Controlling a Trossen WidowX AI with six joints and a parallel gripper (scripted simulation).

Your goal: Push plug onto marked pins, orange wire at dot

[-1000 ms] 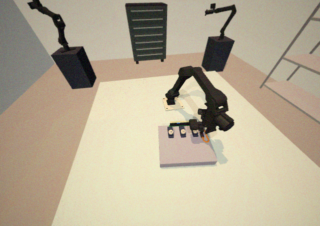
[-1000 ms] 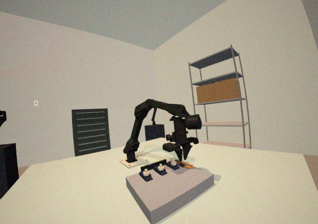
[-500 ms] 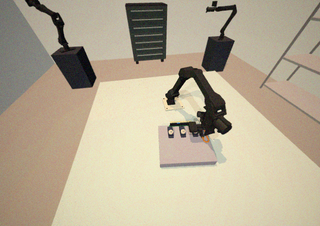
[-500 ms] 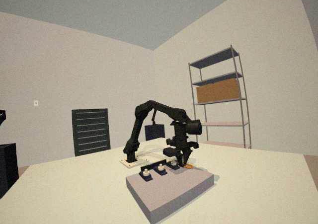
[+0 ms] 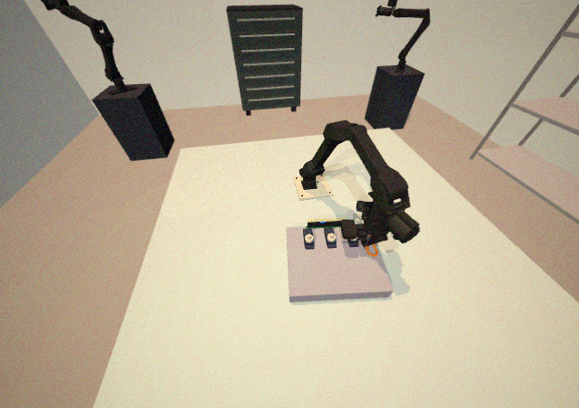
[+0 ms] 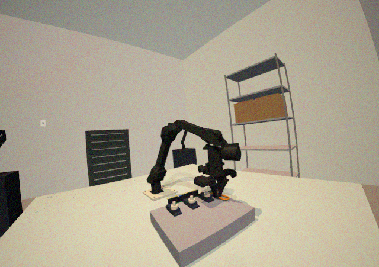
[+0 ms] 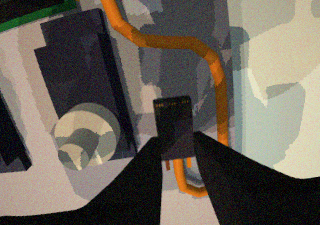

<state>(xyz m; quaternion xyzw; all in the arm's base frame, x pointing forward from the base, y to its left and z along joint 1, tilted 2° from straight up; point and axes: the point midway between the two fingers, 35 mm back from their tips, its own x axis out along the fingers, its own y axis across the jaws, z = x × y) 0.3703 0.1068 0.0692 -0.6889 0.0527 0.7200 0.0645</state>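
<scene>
Right now my gripper tip is 12 cm to the left of the blue band, 10 cm past it and 2 cm below it. Also, from my gripper tip: grey printed holder: 12 cm to the right, 6 cm ahead, 3 cm below; then pin strip: 10 cm to the right, 10 cm behind, 1 cm above.
</scene>
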